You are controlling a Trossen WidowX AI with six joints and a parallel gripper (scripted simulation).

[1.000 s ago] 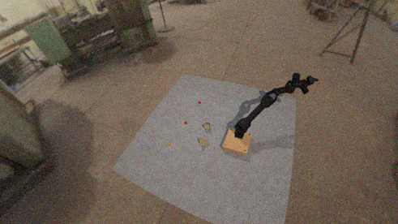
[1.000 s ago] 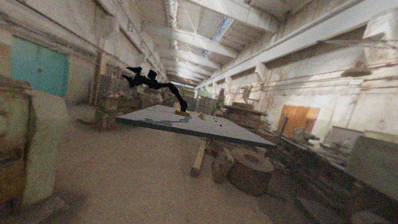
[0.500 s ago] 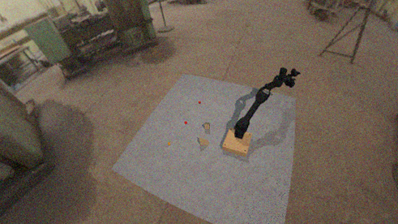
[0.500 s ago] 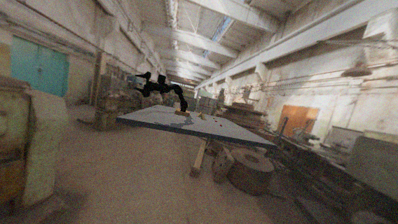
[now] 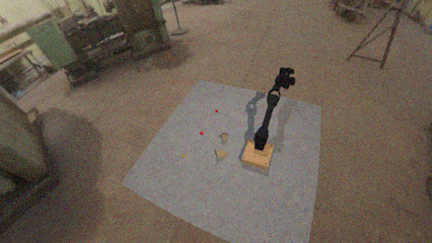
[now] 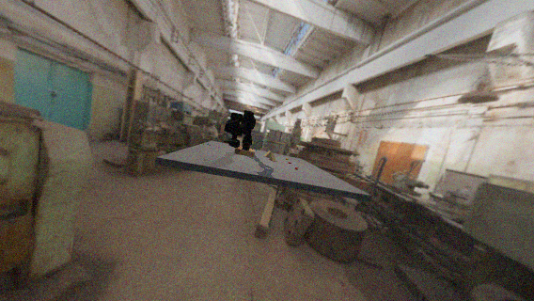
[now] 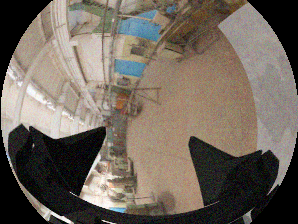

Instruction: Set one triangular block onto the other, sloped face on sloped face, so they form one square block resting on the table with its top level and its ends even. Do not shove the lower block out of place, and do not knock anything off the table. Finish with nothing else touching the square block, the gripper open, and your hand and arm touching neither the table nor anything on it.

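Right now the tan triangular block is 870 mm to the left of my gripper tip, 350 mm ahead of it and 180 mm below it. Also, from my gripper tip: orange marker: 980 mm to the left, 600 mm ahead, 200 mm below.
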